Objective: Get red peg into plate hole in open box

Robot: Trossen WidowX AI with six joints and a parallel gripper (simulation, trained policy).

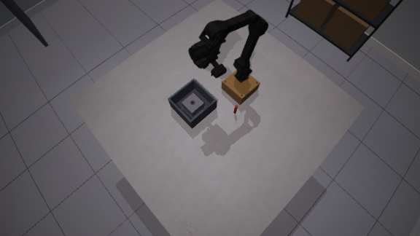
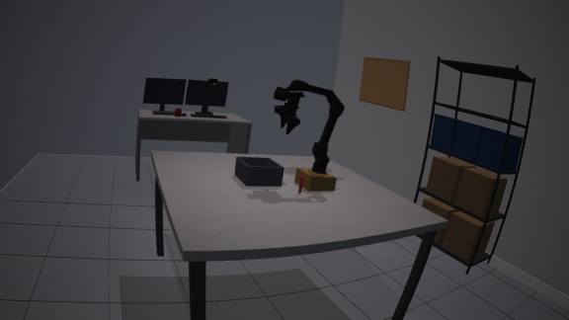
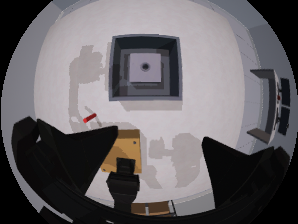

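My gripper tip is 22 cm above the red peg, 19 cm to the right of it and 6 cm past it. From my gripper tip the other things lie so: grey plate: 22 cm below, 11 cm ahead, 3 cm to the left; then dark box: 24 cm below, 11 cm ahead, 3 cm to the left.
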